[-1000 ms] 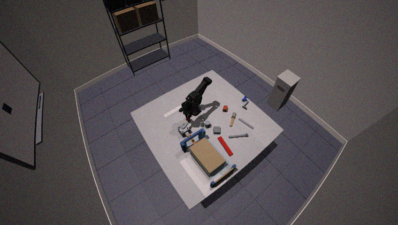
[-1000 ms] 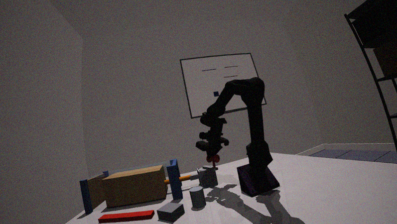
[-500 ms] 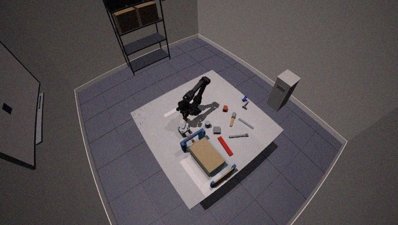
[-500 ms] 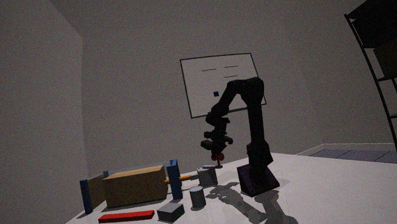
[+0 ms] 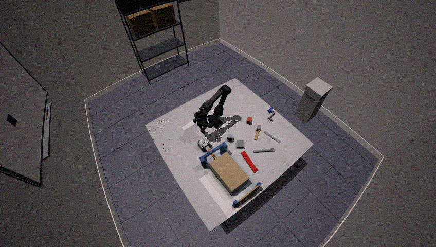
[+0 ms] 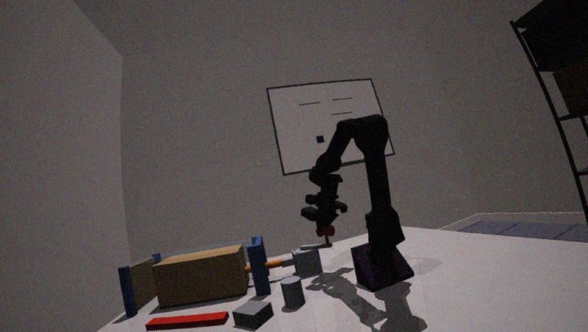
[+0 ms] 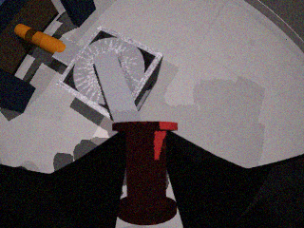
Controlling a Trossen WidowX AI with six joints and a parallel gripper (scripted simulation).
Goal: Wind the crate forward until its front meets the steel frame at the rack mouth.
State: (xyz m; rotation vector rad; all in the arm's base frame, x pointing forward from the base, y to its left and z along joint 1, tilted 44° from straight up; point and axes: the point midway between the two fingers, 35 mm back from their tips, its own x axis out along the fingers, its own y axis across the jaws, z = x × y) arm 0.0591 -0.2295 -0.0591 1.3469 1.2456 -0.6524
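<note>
Now: the winch handle with red knob 2 cm ahead of my gripper tip, 1 cm to the right of it and 4 cm below it. Round my gripper tip: grey block (30 cm ahead, 20 cm to the left, 13 cm below); blue frame (22 cm ahead, 8 cm to the right, 4 cm below); grey winch (5 cm ahead, 6 cm to the right, 12 cm below).
</note>
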